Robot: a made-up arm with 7 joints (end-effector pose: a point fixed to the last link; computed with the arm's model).
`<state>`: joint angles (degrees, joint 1 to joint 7).
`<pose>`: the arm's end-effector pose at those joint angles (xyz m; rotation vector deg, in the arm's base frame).
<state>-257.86 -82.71 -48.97 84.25 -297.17 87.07 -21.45</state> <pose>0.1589 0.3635 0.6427 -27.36 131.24 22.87</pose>
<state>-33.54 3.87 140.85 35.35 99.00 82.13 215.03</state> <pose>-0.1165 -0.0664 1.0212 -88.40 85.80 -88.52</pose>
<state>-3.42 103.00 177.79 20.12 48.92 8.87 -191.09</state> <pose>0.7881 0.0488 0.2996 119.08 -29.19 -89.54</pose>
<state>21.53 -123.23 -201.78 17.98 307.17 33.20 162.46</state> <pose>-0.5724 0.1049 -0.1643 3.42 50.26 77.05</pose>
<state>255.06 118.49 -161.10 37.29 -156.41 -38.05 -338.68</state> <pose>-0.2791 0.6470 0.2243 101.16 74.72 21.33</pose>
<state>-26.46 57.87 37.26 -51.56 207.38 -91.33 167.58</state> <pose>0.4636 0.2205 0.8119 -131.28 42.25 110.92</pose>
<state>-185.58 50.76 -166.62 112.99 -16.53 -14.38 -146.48</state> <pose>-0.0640 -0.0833 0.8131 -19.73 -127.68 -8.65</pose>
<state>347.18 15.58 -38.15 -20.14 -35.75 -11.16 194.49</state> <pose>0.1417 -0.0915 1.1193 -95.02 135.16 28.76</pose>
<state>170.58 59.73 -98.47 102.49 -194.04 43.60 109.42</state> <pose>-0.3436 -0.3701 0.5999 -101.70 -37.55 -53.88</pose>
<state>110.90 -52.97 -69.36 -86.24 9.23 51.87 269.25</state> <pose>-0.0993 0.5818 0.6291 98.32 61.49 -17.28</pose>
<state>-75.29 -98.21 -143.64 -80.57 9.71 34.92 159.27</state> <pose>0.0218 -0.6401 0.5224 -100.49 -74.10 -31.44</pose>
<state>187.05 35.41 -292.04 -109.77 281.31 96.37 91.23</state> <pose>-0.2869 -0.1813 0.6637 -93.39 -4.54 -132.61</pose>
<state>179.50 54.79 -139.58 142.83 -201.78 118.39 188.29</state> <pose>-0.2587 -0.1406 0.6574 -116.45 51.62 -33.95</pose>
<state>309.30 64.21 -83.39 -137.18 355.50 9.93 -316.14</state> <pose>0.3259 -0.0251 0.4606 -81.00 0.75 23.87</pose>
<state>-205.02 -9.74 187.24 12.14 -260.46 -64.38 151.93</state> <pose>0.1441 0.1891 1.0452 44.74 123.10 -87.99</pose>
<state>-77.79 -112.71 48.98 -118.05 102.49 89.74 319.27</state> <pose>-0.0796 -0.2062 0.0153 55.33 -28.62 -78.92</pose>
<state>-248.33 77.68 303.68 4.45 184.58 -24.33 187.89</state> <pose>-0.2516 -0.7437 0.4616 -79.34 34.25 39.17</pose>
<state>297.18 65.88 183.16 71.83 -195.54 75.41 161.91</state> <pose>0.2011 0.4707 0.7957 81.92 -79.07 43.30</pose>
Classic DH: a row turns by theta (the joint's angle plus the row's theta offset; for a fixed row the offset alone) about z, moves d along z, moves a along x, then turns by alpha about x. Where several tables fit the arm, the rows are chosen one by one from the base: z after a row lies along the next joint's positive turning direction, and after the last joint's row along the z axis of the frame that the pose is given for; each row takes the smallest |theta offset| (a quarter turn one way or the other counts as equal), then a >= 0, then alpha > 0; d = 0 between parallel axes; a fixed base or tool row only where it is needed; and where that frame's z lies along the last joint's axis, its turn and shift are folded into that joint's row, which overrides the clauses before.
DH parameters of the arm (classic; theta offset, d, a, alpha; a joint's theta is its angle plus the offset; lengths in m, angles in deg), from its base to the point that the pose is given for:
base (fixed): 0 0 0 180
joint 1: 0 -0.346 0 90
joint 2: 0 -0.017 0 -90
joint 3: 0 -0.458 0 90
joint 4: 0 -0.009 0 -90
joint 5: 0 -0.222 0 90
joint 6: 0 0 0 -90
joint 7: 0 -0.127 0 0

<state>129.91 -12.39 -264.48 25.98 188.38 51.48 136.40</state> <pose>0.0588 0.1651 1.1000 -15.40 -157.04 -16.20</pose>
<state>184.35 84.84 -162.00 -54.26 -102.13 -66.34 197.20</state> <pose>-0.6567 0.0142 0.1692 -65.97 5.41 -50.76</pose>
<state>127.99 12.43 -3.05 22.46 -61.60 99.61 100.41</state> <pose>-0.0864 -0.2585 0.9251 46.51 -80.84 -140.67</pose>
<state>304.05 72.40 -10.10 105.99 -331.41 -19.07 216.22</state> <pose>0.2250 0.4278 0.1504 21.51 -23.74 119.85</pose>
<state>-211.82 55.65 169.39 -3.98 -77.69 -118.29 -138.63</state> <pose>-0.3837 -0.3625 0.6841 -88.46 8.72 103.65</pose>
